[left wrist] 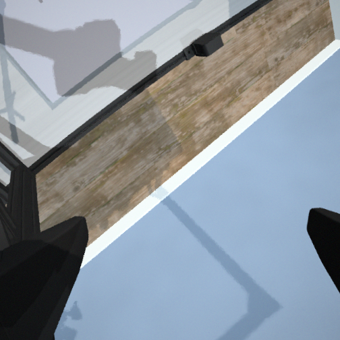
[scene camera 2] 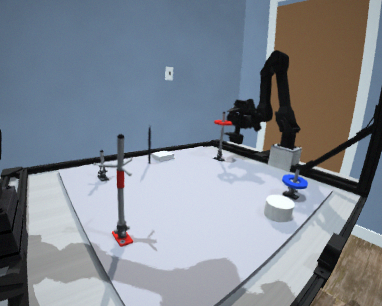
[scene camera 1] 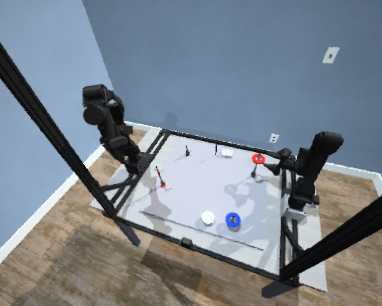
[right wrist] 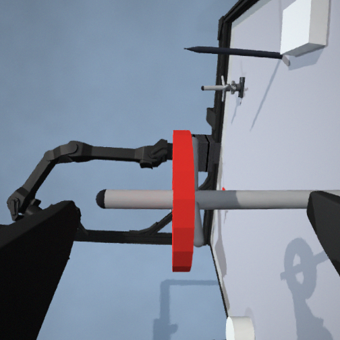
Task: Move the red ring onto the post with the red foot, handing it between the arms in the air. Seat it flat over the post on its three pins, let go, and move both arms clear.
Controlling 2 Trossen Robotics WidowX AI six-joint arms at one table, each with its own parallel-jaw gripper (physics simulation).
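Seen in the pictures: left gripper, fingertip midpoint: (scene camera 1: pixel 120 161); right gripper, fingertip midpoint: (scene camera 2: pixel 226 122) (scene camera 1: pixel 264 158); left arm's base at its link origin: (scene camera 1: pixel 134 159); right arm's base at its link origin: (scene camera 2: pixel 286 146) (scene camera 1: pixel 295 204).
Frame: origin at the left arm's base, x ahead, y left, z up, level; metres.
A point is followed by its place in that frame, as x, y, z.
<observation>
The red ring (scene camera 1: pixel 254 159) {0.686, 0.193, 0.060} (scene camera 2: pixel 218 122) {0.673, 0.200, 0.059} (right wrist: pixel 183 165) sits flat, high on a grey post with a dark foot, at the right back. The post with the red foot (scene camera 1: pixel 159 175) {0.220, -0.069, 0.020} (scene camera 2: pixel 120 210) {0.212, -0.062, -0.029} stands upright at the left; its three pins are bare. My right gripper (scene camera 1: pixel 269 159) {0.740, 0.224, 0.053} (scene camera 2: pixel 230 123) {0.740, 0.224, 0.053} (right wrist: pixel 193 207) is open and empty beside the red ring, with one finger above the ring's level and one below it. My left gripper (left wrist: pixel 197 223) is open and empty, away from the ring; its fingers are not clear in scene camera 1.
A blue ring (scene camera 1: pixel 228 220) {0.638, -0.149, -0.048} (scene camera 2: pixel 287 181) {0.629, -0.128, -0.045} sits on a short post near a white cylinder (scene camera 1: pixel 208 217) {0.541, -0.165, -0.061} (scene camera 2: pixel 279 208) {0.510, -0.178, -0.062}. A white block (scene camera 1: pixel 227 152) {0.512, 0.328, -0.076} (scene camera 2: pixel 163 156) {0.499, 0.301, -0.079}, a thin dark spike (scene camera 1: pixel 216 149) {0.442, 0.296, -0.042} (scene camera 2: pixel 149 145) {0.437, 0.294, -0.028} and a small grey post (scene camera 1: pixel 187 150) {0.259, 0.226, -0.048} (scene camera 2: pixel 102 167) {0.250, 0.216, -0.054} stand at the back.
</observation>
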